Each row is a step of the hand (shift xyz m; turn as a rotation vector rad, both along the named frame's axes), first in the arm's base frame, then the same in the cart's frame.
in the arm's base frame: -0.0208 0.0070 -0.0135 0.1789 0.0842 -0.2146
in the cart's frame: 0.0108 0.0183 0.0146 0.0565 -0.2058 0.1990
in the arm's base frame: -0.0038 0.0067 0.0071 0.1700 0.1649 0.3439
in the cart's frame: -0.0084 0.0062 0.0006 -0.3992 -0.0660 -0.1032
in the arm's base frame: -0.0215 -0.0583 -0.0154 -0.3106 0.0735 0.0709
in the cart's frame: 0.0538 0.0087 -0.0336 -0.0176 0.3260 0.0175
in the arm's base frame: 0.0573 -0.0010 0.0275 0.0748 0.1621 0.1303
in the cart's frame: -0.0343 -0.0496 -0.0201 -0.2171 -0.0201 0.0362
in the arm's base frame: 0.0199 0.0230 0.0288 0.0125 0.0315 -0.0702
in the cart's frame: -0.0407 -0.0096 -0.0018 0.0279 -0.0223 0.0693
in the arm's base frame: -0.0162 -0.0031 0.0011 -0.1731 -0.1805 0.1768
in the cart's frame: 0.0054 0.0154 -0.0027 0.0306 0.1776 -0.2476
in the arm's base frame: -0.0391 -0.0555 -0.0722 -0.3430 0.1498 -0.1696
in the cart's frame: 0.0979 0.0140 0.0059 0.1176 0.3175 0.2328
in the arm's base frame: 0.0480 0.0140 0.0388 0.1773 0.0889 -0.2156
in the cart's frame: -0.0496 -0.0360 -0.0159 0.0546 -0.2037 0.2033
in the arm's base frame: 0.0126 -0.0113 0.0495 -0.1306 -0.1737 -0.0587
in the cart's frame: -0.0322 -0.0033 -0.0411 0.1868 0.0874 -0.0902
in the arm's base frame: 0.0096 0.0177 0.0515 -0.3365 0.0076 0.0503
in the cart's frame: -0.0512 0.0044 -0.0204 0.0459 0.3367 -0.0184
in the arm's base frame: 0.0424 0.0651 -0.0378 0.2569 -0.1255 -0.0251
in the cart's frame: -0.0248 -0.0392 0.0729 0.0312 -0.2722 -0.0854
